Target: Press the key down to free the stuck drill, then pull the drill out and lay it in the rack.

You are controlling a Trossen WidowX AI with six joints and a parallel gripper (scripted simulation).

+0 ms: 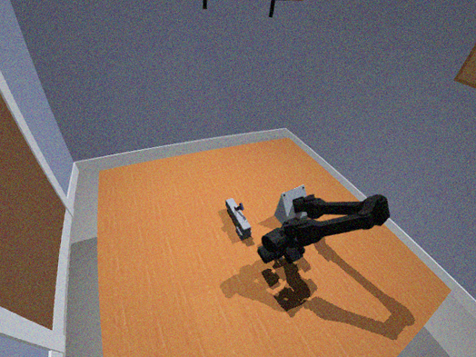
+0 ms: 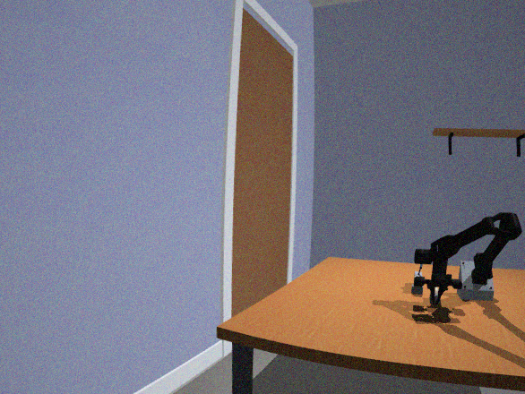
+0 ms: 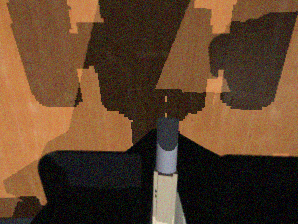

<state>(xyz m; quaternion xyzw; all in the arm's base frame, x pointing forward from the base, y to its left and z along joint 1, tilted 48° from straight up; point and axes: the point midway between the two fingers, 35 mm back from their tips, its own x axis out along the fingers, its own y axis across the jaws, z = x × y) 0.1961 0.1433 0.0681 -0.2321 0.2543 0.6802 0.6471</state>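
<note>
My gripper tip is now 40 mm to the left of the drill and 40 mm below it. The rest, counted from my gripper tip: dark key (230 mm to the right, 80 mm above, 60 mm ahead); then grey holder block (220 mm to the right, 70 mm ahead, 30 mm above); then grey rack (60 mm to the right, 10 mm above).
</note>
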